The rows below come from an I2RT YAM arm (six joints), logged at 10 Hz.
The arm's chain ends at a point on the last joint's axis. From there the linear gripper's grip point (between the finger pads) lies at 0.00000 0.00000 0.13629 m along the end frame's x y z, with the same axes.
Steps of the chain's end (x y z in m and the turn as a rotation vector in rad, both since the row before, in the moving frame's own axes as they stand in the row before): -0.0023 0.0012 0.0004 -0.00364 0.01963 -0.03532; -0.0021 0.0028 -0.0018 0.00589 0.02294 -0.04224; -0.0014 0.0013 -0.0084 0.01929 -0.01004 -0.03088; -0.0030 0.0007 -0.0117 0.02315 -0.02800 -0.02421; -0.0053 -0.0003 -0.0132 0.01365 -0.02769 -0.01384
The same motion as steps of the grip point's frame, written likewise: 0.0004 0.0016 0.0004 -0.00364 0.01963 -0.03532; 0.0010 0.0019 -0.0018 0.00589 0.02294 -0.04224; -0.0028 -0.0013 -0.0084 0.01929 -0.01004 -0.03088; -0.0069 -0.0024 -0.0118 0.02315 -0.02800 -0.02421; -0.0091 -0.0021 -0.0133 0.01365 -0.02769 -0.01384
